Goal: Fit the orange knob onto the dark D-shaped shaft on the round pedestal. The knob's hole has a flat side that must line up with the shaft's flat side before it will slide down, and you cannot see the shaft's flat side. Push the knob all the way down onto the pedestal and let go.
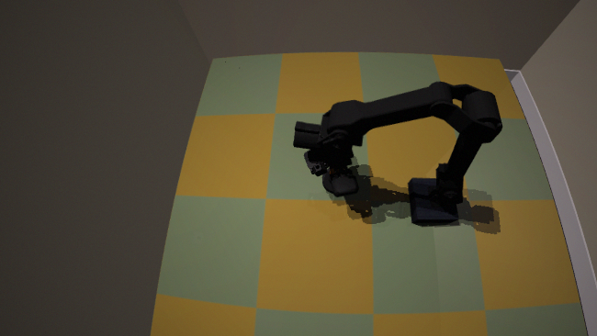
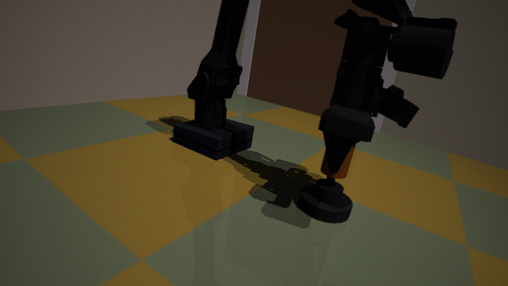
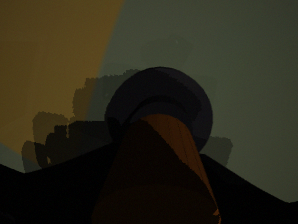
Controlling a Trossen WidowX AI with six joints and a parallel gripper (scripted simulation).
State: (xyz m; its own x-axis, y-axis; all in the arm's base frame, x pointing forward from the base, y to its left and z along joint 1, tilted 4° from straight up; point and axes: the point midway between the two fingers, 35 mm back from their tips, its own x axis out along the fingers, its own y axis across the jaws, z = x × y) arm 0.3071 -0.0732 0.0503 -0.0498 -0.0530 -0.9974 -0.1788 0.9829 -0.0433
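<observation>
Right now the orange knob is 20 mm above my gripper tip. Also, from my gripper tip: dark round pedestal: 40 mm below.
</observation>
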